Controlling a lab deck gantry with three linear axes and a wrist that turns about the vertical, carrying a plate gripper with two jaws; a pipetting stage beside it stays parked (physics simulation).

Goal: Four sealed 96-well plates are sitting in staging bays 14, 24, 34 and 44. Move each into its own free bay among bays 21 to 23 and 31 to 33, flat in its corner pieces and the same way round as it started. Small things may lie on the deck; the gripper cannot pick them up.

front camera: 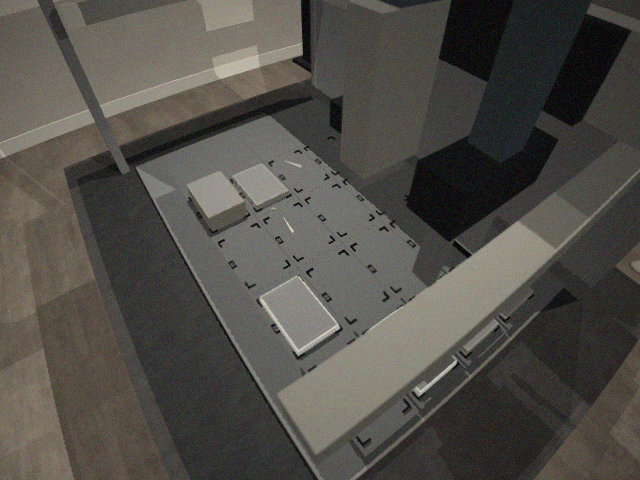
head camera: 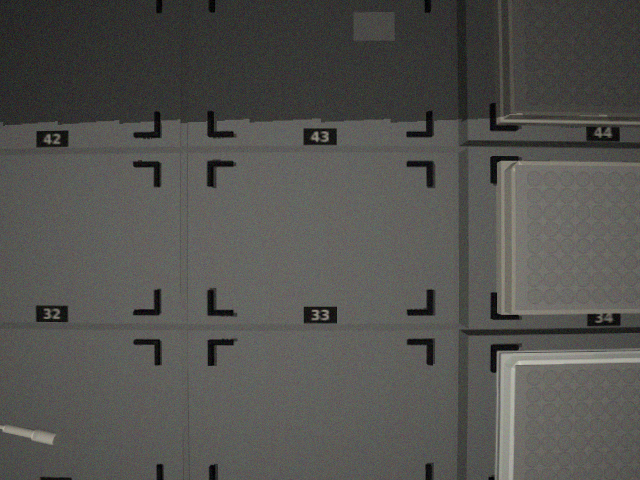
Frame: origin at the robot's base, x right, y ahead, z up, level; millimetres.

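Where they show: gripper, fingertip midpoint: (front camera: 443,264); robot's base at its link origin: (front camera: 190,198).
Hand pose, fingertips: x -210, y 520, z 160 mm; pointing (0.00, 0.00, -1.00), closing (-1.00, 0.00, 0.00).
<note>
Each offset is from my fingertips to the top centre of the thing. "*": to the spot under its first point.
Three sealed plates show in part at the right of the head view: one plate {dx -154, dy +36, dz -131 mm} (head camera: 578,56) in bay 44 in shadow, one plate {dx -47, dy +36, dz -131 mm} (head camera: 578,235) in bay 34, and one plate {dx +60, dy +36, dz -131 mm} (head camera: 578,418) below it in bay 24. A sealed plate {dx +60, dy -456, dz -146 mm} (front camera: 260,184) lies flat in bay 21 in the front view. Bays 23, 32 and 33 hold no plate where they show. The gripper body (front camera: 480,180) is dark and stands at the right, behind the front beam. Its jaws are largely hidden, so their opening cannot be told. The gripper does not show in the head view.
A tall box {dx +167, dy -456, dz -118 mm} (front camera: 218,198) stands beside the bay 21 plate. Another plate {dx +167, dy -128, dz -146 mm} (front camera: 299,316) lies in bay 13. A pipette tip {* dx +71, dy -314, dz -155 mm} (front camera: 288,224) (head camera: 29,434) lies in bay 22, another tip {* dx -47, dy -478, dz -156 mm} (front camera: 293,164) in bay 31. A paper piece {dx -175, dy -96, dz -159 mm} (head camera: 373,26) lies in bay 43. The front beam (front camera: 439,325) hides much staging.
</note>
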